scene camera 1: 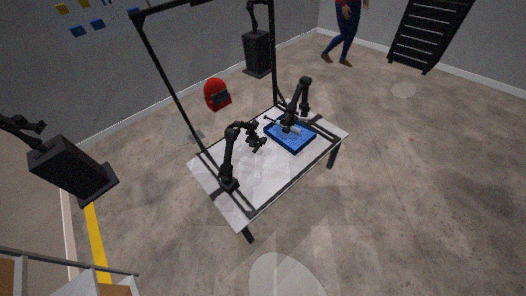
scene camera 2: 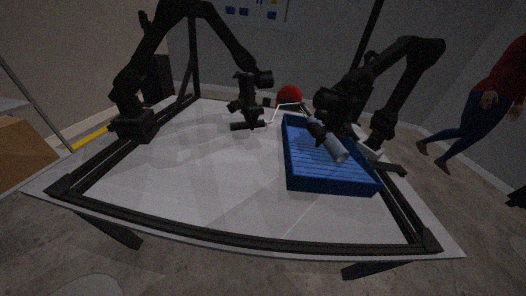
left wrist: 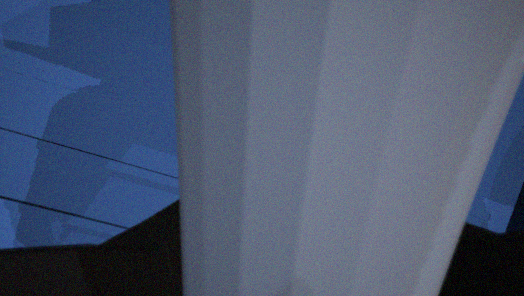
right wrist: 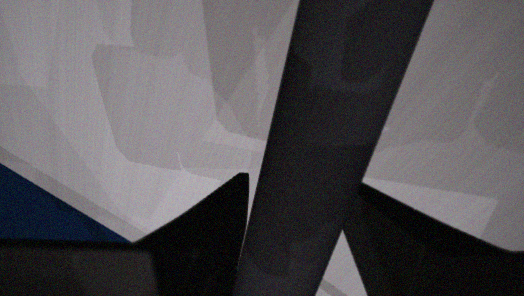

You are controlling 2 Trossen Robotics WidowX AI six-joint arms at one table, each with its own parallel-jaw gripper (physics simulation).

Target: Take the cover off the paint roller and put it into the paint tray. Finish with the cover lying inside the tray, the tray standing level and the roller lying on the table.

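Frame: origin at the left arm's base, x left, y back, z up, level; metres.
Where they show: left gripper, between the fingertips: [scene camera 2: 321, 146]; right gripper, between the fingertips: [scene camera 1: 259, 146] [scene camera 2: 250, 129] [right wrist: 292, 183]; left arm's base, origin of its link: [scene camera 1: 304, 114] [scene camera 2: 371, 145]; right arm's base, origin of its link: [scene camera 1: 227, 181] [scene camera 2: 132, 114].
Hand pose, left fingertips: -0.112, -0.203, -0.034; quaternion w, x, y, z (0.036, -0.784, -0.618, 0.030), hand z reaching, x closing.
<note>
Things, the pixels of their centre, and the offset from my left fingertips, as dx, dy, dz. "pt": a spot on its surface instead. Level surfaces: height alone.
- pale roller cover, middle of its body: [left wrist: 296, 256] [scene camera 2: 325, 136] [scene camera 1: 288, 127] -0.001, +0.001, +0.047
- blue tray, middle of its body: [left wrist: 227, 239] [scene camera 2: 320, 147] [scene camera 1: 289, 132] +0.012, -0.025, +0.011
- roller's dark handle, a spot on its surface: [right wrist: 332, 115] [scene camera 2: 240, 122] pt -0.227, -0.249, +0.023
- roller's white wire frame, a spot on its surface: [scene camera 2: 287, 104] pt -0.282, +0.028, +0.058
- white table, height of its surface: dz -0.021
The pale roller cover [scene camera 1: 295, 130] [scene camera 2: 334, 147] [left wrist: 320, 125] is a tube slanting over the blue tray [scene camera 1: 295, 149] [scene camera 2: 332, 187] [left wrist: 110, 45]. The left gripper [scene camera 1: 286, 128] [scene camera 2: 318, 134] [left wrist: 320, 220] is shut on the cover, its fingers against both sides. The right gripper [scene camera 1: 257, 142] [scene camera 2: 251, 123] [right wrist: 304, 182] is shut on the roller's dark handle [scene camera 2: 239, 126] [right wrist: 332, 115], to the left of the tray. The roller's white wire frame [scene camera 2: 287, 104] runs from the handle to the tray's far end, in line with the cover. The left gripper hides part of the cover's far half.
A black rail frame [scene camera 2: 235, 242] edges the white table [scene camera 1: 270, 177] [scene camera 2: 190, 165]. The left arm's base [scene camera 2: 369, 145] stands close beside the tray's right side. A red welding mask [scene camera 1: 216, 94] [scene camera 2: 289, 94] is beyond the table's far edge. A person [scene camera 1: 347, 30] [scene camera 2: 480, 115] stands behind the table.
</note>
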